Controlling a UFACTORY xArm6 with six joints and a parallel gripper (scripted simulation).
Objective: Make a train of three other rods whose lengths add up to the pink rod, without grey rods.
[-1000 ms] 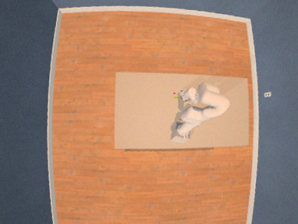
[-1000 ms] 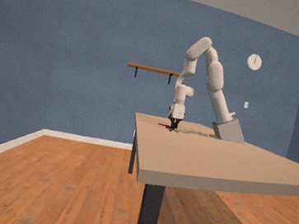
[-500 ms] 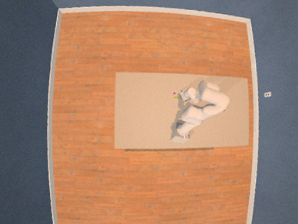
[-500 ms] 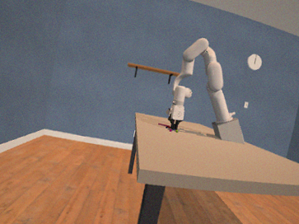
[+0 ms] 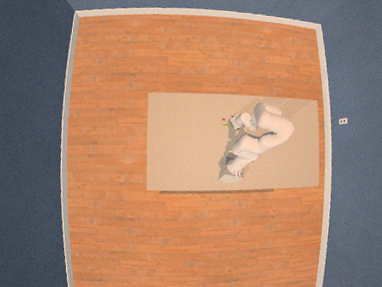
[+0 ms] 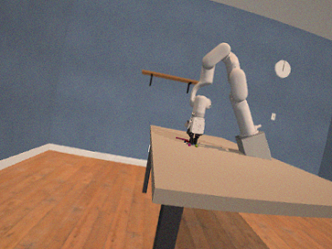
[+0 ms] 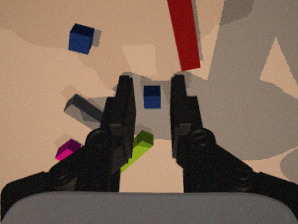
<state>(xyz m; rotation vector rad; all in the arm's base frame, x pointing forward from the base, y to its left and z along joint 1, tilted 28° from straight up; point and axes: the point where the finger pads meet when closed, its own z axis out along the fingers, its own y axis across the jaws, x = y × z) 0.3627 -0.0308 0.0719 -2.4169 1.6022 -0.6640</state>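
The grey rod lies 3 cm ahead of my hand, 3 cm to the left of it and 2 cm below it. Round my hand: red rod 1 cm ahead, 6 cm to the right, 2 cm below; then lime rod 6 cm to the left, 2 cm below; then magenta rod 4 cm ahead, 8 cm to the left, 2 cm below.
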